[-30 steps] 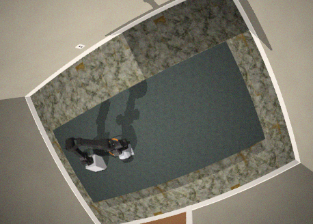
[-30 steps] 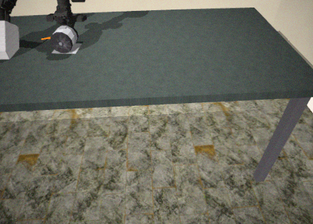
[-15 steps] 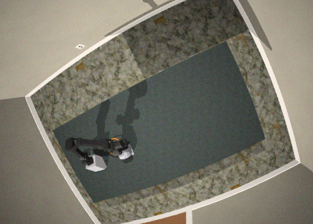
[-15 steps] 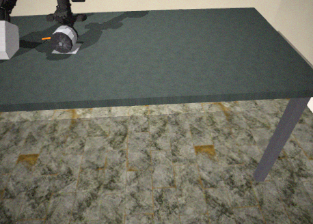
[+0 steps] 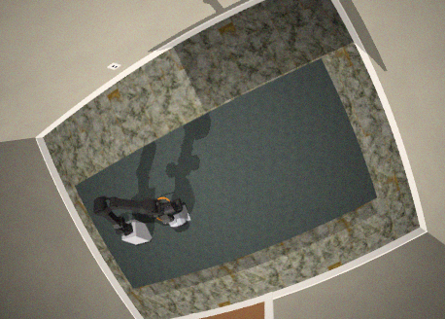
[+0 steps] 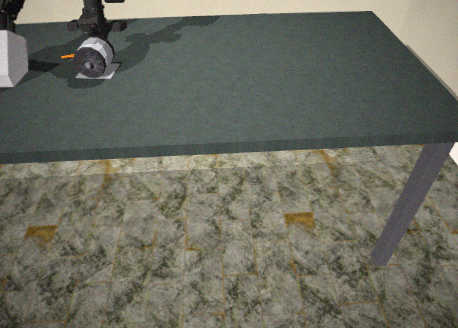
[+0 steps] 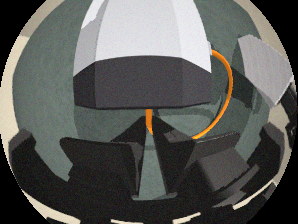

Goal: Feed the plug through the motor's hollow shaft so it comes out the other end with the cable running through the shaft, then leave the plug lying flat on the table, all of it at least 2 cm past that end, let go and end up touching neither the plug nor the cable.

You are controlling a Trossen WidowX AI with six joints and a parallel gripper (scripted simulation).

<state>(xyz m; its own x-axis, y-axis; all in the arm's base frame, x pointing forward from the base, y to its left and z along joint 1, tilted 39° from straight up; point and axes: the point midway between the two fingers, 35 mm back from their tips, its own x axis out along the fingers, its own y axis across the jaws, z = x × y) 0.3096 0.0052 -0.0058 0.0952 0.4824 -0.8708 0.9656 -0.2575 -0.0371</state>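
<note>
My hand is 20 mm past the grey plug, 120 mm to the left of it and 20 mm above it.
</note>
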